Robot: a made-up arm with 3 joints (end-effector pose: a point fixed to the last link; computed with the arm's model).
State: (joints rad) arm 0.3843 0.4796 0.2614
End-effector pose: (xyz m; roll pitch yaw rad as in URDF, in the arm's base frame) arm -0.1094 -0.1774 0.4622 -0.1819 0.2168 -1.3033
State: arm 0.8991 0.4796 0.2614
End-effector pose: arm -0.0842 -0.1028 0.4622 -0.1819 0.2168 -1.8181
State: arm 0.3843 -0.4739 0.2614
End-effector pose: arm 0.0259 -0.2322 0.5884 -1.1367 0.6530 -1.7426
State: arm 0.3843 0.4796 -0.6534
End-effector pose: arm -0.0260 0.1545 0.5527 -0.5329 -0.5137 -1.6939
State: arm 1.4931 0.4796 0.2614
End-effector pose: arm -0.0144 -0.0451 0.4622 -0.1819 0.2168 -2.4121
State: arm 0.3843 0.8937 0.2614
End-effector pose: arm -0.1233 -0.1718 0.3771 0.1440 -0.0414 -1.2743
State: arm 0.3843 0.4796 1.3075
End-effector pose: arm 0.0102 -0.3527 0.1226 0.7281 0.6507 -0.3682
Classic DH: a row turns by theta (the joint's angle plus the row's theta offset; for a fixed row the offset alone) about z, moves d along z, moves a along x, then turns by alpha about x. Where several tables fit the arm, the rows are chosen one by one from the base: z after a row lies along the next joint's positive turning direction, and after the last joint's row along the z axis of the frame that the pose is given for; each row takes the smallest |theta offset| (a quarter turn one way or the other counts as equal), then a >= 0, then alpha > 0; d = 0 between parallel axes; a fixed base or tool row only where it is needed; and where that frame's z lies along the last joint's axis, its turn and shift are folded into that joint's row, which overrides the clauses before.
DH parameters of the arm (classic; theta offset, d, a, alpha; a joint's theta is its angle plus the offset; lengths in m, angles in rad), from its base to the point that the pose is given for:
base (fixed): -1.3359 0 0.1933 3.1416
joint 1: -1.3359 -0.384 0.048 -1.5708
joint 2: -1.5708 -0.225 0.134 -1.5708
joint 3: 1.3897 -0.4323 -0.2487 -0.8167
tool (fixed): -2.5169 0.4313 0 0

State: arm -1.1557 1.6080 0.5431
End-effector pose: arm 0.1462 -0.2531 0.2444 0.7407 -0.4675 0.3930
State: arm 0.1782 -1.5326 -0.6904
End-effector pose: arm 0.3956 0.0593 0.5308 -2.3909 0.4248 -1.3199
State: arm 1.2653 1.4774 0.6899
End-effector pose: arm -0.0888 -0.2469 0.2494 0.6557 -0.3629 -1.8466
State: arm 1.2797 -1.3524 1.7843
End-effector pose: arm -0.1375 0.1385 0.4327 -2.5560 0.6298 1.3060
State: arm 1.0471 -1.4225 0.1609
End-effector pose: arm 0.1355 -0.3794 0.5469 -2.2763 0.4988 -2.9869
